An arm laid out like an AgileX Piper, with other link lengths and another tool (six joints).
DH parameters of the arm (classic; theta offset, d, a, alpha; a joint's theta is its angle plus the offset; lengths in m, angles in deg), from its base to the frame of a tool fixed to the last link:
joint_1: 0 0.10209 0 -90
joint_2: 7.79 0 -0.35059 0
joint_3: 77.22 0 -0.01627 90
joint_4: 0 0.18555 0 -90
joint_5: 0 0 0 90
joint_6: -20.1 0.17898 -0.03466 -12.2
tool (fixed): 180 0.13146 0 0
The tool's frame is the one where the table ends.
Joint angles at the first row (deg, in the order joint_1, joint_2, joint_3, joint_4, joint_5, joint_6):
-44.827, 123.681, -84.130, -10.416, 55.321, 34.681
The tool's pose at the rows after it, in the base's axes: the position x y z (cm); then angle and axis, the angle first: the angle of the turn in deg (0 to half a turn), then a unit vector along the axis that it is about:
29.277 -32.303 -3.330 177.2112 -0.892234 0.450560 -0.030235
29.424 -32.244 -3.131 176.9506 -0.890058 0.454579 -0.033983
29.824 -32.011 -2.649 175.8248 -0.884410 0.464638 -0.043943
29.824 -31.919 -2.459 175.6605 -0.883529 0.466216 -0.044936
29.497 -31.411 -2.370 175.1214 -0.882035 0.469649 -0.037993
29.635 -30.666 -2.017 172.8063 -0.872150 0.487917 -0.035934
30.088 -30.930 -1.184 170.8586 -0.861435 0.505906 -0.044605
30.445 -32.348 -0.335 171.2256 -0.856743 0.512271 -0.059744
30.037 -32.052 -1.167 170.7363 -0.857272 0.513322 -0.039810
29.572 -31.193 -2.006 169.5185 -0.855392 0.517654 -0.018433
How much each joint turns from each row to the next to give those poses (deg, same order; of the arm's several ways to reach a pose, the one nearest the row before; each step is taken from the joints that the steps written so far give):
0.000, -0.119, 0.000, 0.280, 0.105, 0.125
-0.038, -0.278, 0.000, 0.472, -0.001, 0.225
-0.336, -0.691, 0.001, 1.752, 0.000, -0.001
-0.036, -0.278, -0.003, 0.257, 0.234, 0.000
0.000, -0.248, 0.003, 0.445, 1.196, 0.000
-0.596, -0.117, -1.273, 2.749, 2.445, 0.001
-1.290, 0.000, -2.732, 2.615, 2.520, -0.348
-1.034, 0.109, -2.663, 0.223, 0.877, -0.111
0.000, 1.640, -1.597, -0.206, 2.273, -0.102
0.000, 1.306, -0.685, 0.525, 2.110, 0.000

